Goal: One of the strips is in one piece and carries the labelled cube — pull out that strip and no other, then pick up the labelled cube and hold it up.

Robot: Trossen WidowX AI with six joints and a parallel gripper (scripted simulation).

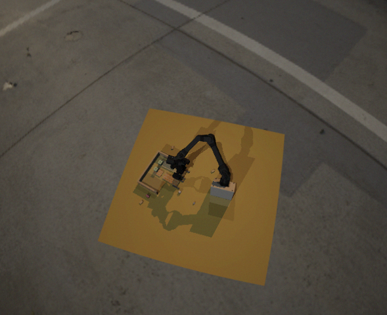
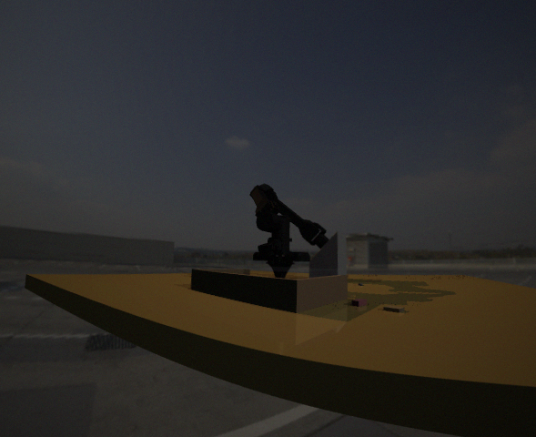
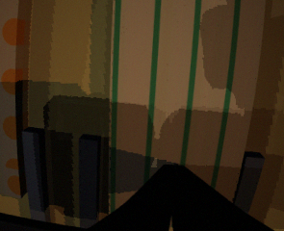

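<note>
The green-striped strip lies 90 mm ahead of my gripper tip and 30 mm to the right of it. From my gripper tip the other things lie so: white block (170 mm to the left, 10 mm behind); then pink piece (240 mm to the left, 240 mm ahead).
</note>
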